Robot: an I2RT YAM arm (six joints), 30 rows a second.
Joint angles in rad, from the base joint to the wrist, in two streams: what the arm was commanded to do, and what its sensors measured. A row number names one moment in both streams.
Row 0, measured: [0.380 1.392 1.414 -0.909 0.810 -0.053]
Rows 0 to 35, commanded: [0.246 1.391 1.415 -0.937 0.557 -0.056]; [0.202 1.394 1.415 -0.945 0.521 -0.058]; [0.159 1.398 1.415 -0.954 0.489 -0.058]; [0.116 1.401 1.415 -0.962 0.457 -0.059]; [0.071 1.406 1.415 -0.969 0.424 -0.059]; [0.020 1.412 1.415 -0.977 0.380 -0.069]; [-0.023 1.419 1.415 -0.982 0.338 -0.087]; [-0.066 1.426 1.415 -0.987 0.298 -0.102]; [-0.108 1.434 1.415 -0.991 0.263 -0.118]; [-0.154 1.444 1.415 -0.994 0.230 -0.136]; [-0.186 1.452 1.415 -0.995 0.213 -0.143]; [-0.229 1.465 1.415 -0.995 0.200 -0.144]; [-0.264 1.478 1.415 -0.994 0.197 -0.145]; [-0.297 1.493 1.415 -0.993 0.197 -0.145]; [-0.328 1.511 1.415 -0.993 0.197 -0.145]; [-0.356 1.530 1.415 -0.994 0.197 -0.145]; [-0.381 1.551 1.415 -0.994 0.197 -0.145]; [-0.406 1.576 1.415 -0.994 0.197 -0.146]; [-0.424 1.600 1.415 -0.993 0.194 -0.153]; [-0.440 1.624 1.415 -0.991 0.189 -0.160]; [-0.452 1.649 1.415 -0.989 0.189 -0.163]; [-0.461 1.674 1.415 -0.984 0.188 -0.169]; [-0.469 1.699 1.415 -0.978 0.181 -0.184]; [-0.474 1.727 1.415 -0.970 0.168 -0.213]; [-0.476 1.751 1.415 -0.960 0.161 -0.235]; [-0.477 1.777 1.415 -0.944 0.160 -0.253]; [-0.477 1.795 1.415 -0.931 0.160 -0.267]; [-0.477 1.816 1.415 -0.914 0.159 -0.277]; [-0.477 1.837 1.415 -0.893 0.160 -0.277]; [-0.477 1.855 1.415 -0.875 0.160 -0.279]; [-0.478 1.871 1.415 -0.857 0.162 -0.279]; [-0.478 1.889 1.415 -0.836 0.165 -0.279]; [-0.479 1.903 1.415 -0.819 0.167 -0.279]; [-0.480 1.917 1.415 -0.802 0.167 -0.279]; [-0.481 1.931 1.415 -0.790 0.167 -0.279]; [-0.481 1.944 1.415 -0.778 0.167 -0.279]
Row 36, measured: [-0.479 1.912 1.414 -0.792 0.179 -0.263]
